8 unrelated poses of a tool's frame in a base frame.
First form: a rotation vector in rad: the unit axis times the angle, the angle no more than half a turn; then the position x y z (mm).
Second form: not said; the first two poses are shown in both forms.
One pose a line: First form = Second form
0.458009 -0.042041 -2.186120 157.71 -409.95 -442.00 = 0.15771 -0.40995 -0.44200 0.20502 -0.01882 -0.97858 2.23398
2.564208 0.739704 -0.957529 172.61 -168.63 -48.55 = 0.17261 -0.16863 -0.04855 0.90437 0.26089 -0.33771 2.83535
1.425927 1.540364 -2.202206 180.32 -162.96 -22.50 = 0.18032 -0.16296 -0.02250 0.46870 0.50631 -0.72386 3.04232
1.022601 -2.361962 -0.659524 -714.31 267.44 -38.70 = -0.71431 0.26744 -0.03870 0.38487 -0.88896 -0.24822 2.65698
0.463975 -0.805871 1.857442 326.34 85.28 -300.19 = 0.32634 0.08528 -0.30019 0.22336 -0.38796 0.89420 2.07721
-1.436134 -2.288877 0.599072 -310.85 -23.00 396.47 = -0.31085 -0.02300 0.39647 -0.51889 -0.82699 0.21645 2.76773
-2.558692 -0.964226 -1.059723 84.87 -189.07 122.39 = 0.08487 -0.18907 0.12239 -0.87252 -0.32881 -0.36137 2.93252
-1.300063 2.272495 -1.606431 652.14 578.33 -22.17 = 0.65214 0.57833 -0.02217 -0.42325 0.73983 -0.52299 3.07165
